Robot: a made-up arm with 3 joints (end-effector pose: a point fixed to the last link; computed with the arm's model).
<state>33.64 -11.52 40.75</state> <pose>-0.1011 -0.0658 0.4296 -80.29 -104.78 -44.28</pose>
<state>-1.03 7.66 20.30</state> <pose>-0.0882 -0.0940 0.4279 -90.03 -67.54 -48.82</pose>
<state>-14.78 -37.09 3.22</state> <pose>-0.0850 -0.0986 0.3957 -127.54 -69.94 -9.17</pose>
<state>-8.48 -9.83 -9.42</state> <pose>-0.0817 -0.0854 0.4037 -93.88 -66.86 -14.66</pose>
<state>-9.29 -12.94 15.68</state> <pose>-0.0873 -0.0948 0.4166 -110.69 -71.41 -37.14</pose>
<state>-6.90 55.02 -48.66</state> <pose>-0.0897 -0.0757 0.4455 -11.15 -62.06 -17.34</pose>
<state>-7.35 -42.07 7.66</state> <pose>-0.0848 -0.0920 0.3962 -128.56 -81.45 -6.49</pose>
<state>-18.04 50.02 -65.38</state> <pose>-0.0937 -0.0729 0.4431 -11.40 -64.56 -10.67</pose>
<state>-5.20 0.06 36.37</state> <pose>-0.0965 -0.1008 0.4317 -106.77 -68.14 -63.95</pose>
